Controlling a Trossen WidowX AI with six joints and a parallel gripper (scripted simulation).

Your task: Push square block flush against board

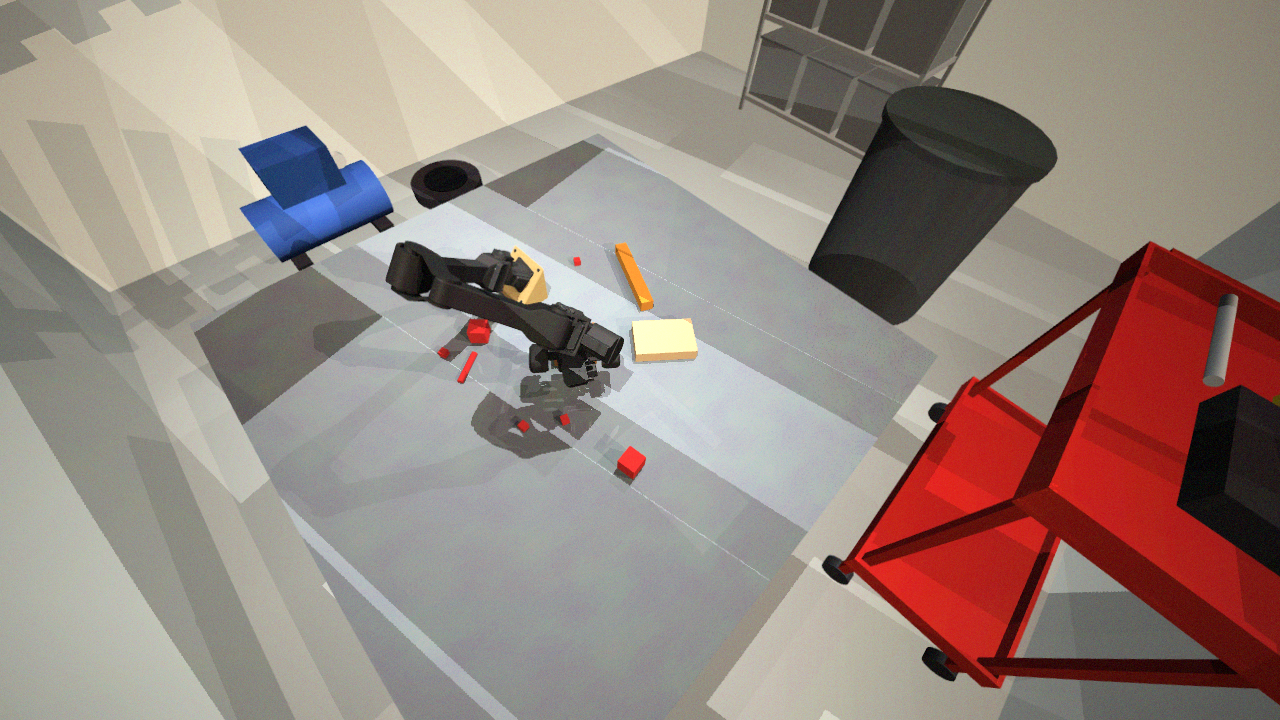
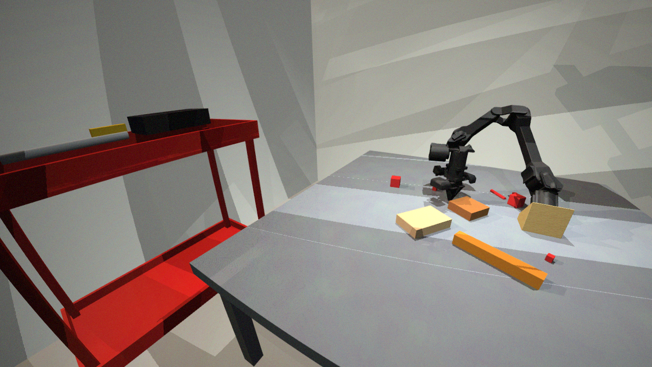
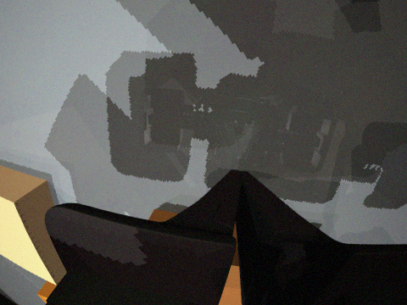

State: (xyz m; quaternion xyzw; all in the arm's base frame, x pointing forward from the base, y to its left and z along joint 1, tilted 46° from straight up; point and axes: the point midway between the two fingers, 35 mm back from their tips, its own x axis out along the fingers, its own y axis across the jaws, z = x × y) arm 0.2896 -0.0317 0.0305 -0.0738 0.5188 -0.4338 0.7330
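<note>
Now: gripper tip 7 cm past the square block, 5 cm to the right of it and 1 cm below it. The rest, counted from my gripper tip: red stick: 18 cm to the right, 18 cm behind; then orange bar: 30 cm to the left, 15 cm behind, 1 cm above; then board: 22 cm to the left, 5 cm ahead, 1 cm above.
</note>
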